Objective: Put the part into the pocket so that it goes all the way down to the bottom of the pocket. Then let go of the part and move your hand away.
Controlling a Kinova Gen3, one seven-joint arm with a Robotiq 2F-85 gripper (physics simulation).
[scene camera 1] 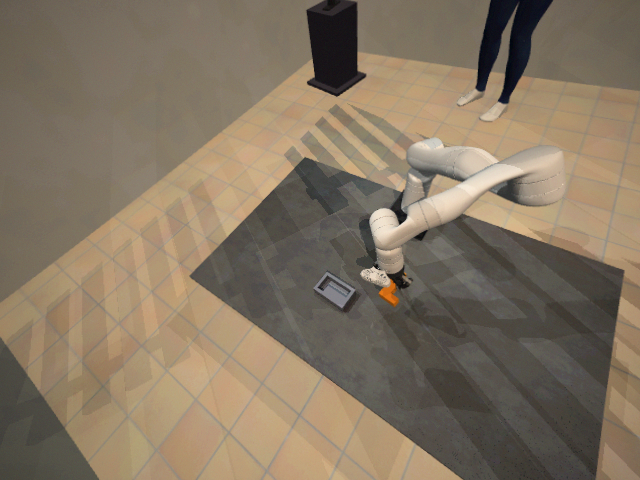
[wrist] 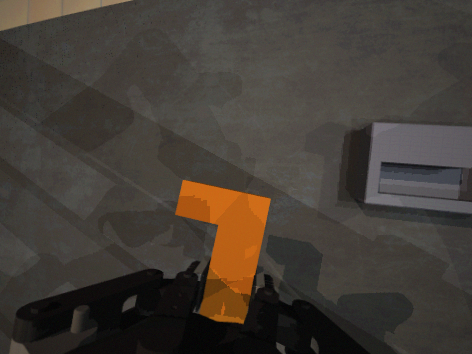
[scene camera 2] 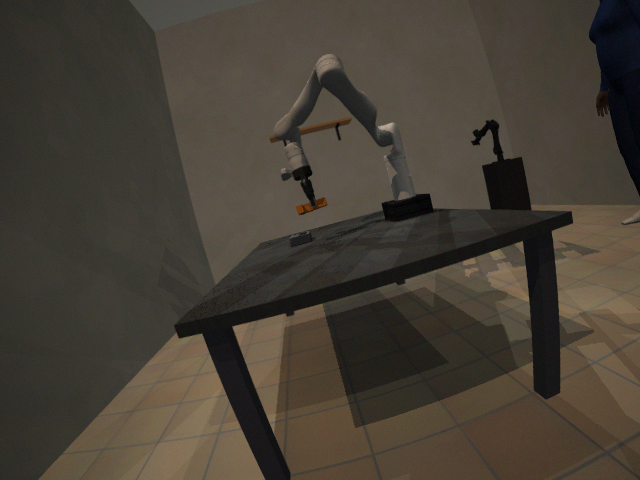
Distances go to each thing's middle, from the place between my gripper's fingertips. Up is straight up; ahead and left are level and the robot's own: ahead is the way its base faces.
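Labels:
The grey block with pocket (scene camera 1: 335,291) is 12 cm ahead of my hand, 18 cm to the right of it and 12 cm below it. Then there is the orange L-shaped part (wrist: 241,217), and I see that my gripper is 1 cm below it, 1 cm short of it and 1 cm to the right of it. Going by their middles, the orange L-shaped part is the nearest to my gripper of the things named here.

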